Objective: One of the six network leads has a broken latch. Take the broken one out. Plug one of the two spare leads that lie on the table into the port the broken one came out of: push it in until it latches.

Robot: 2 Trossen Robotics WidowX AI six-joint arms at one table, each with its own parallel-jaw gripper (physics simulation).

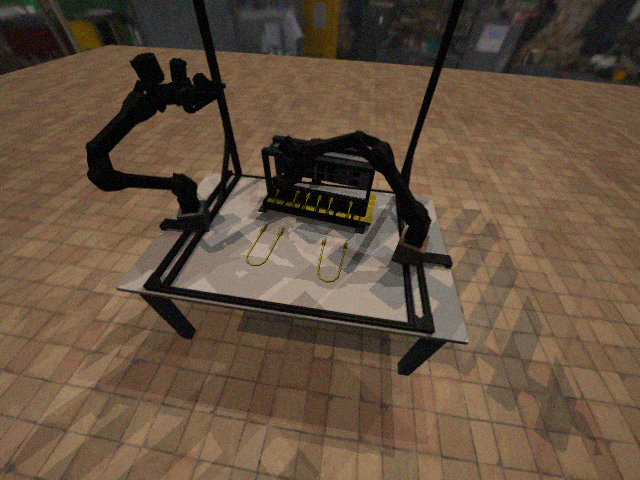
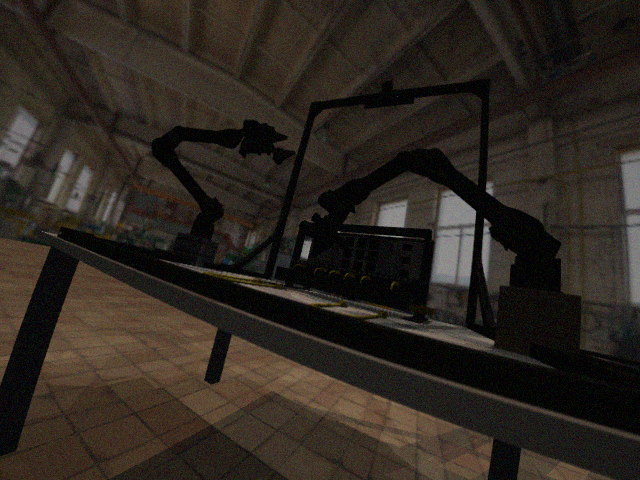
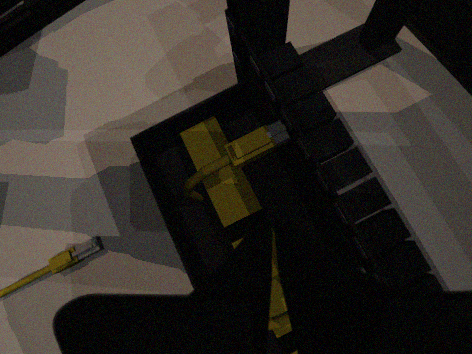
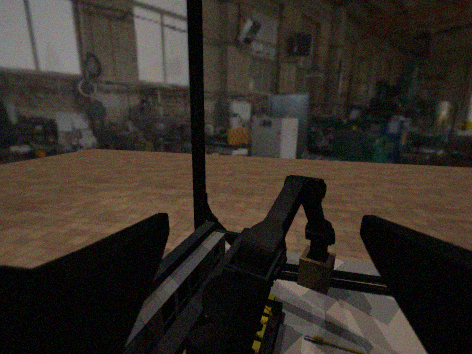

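Pixels of known places: left gripper, between the fingertips: (image 1: 286,186) (image 2: 312,255) (image 3: 272,228); right gripper, between the fingertips: (image 1: 222,90) (image 2: 291,145) (image 4: 264,223); left arm's base, origin of its link: (image 1: 414,239) (image 2: 535,293) (image 4: 317,255); right arm's base, origin of its link: (image 1: 191,208) (image 2: 199,238).
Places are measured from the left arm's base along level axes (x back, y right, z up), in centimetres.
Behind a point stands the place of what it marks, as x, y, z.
Observation:
Six yellow leads stand in a row along the front of the dark rack; the leftmost lead (image 1: 277,194) @(-62.0, -0.1, -1.5) (image 3: 250,146) @(-62.5, 2.8, -0.7) shows its yellow plug and clear tip at the port row. My left gripper (image 3: 272,228) @(-58.0, 2.6, 2.5) is shut at the row, beside this lead. Its fingertips almost meet, and I see nothing held between them. Yellow parts show through the slit behind the fingers, which hide the neighbouring leads. Which latch is broken cannot be told. Two spare leads, one left (image 1: 255,264) @(-51.3, -32.3, -9.6) and one right (image 1: 330,281) @(-22.5, -25.6, -9.8), lie in U shapes on the table. My right gripper (image 1: 214,98) @(-70.0, -10.4, 42.2) (image 2: 289,145) @(-70.0, -10.4, 42.2) is open and empty, high at the left.
The rack (image 1: 369,178) @(-24.5, 12.8, 11.7) (image 2: 428,268) @(-25.9, 24.8, 6.3) stands at the back of the table (image 1: 222,273) @(-60.0, -41.2, -10.2), with upright posts around the row. A tall black frame post (image 1: 211,56) @(-94.5, 11.7, 44.7) (image 4: 196,100) @(-15.1, 39.5, 51.0) rises behind the left side. The left arm reaches across the rack from the right.

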